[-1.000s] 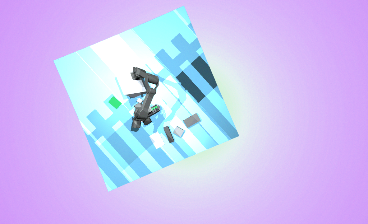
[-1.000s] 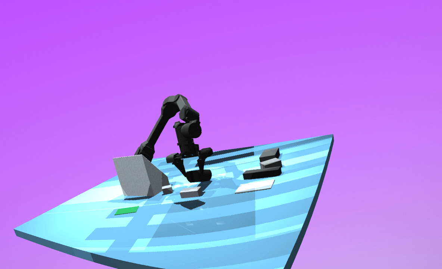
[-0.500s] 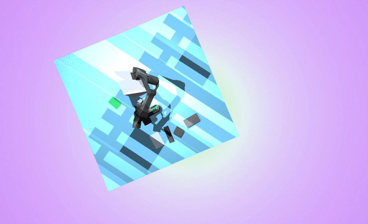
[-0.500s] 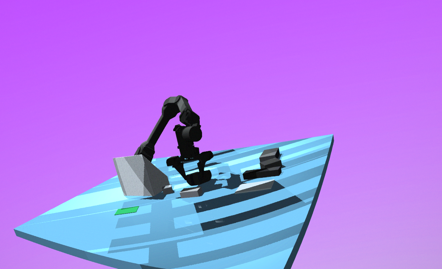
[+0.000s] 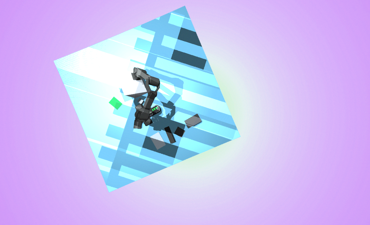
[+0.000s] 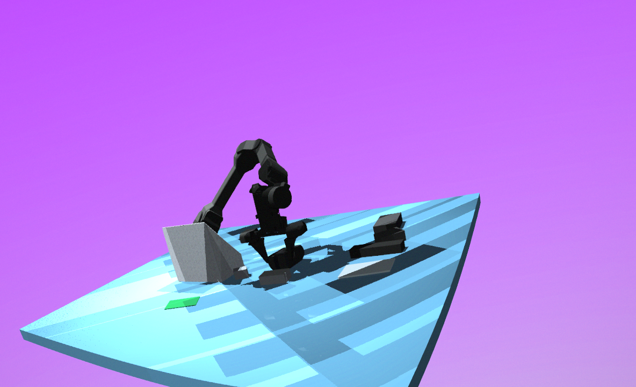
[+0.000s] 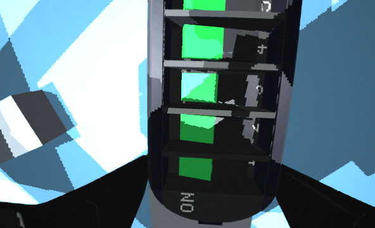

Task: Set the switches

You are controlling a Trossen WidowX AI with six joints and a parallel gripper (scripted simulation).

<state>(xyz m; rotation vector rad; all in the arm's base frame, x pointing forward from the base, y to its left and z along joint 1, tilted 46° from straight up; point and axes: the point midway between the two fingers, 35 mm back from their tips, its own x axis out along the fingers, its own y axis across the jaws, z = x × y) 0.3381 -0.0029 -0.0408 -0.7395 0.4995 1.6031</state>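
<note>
Now: the light grey block 10 mm ahead of my gripper tip, 50 mm to the right of it and 30 mm below it. Also, from my gripper tip: white-grey cube: 140 mm behind, 20 mm to the right, 30 mm below; dark bar: 240 mm ahead, 130 mm to the left, 30 mm below; white plate: 260 mm ahead, 10 mm to the left, 40 mm below.
</note>
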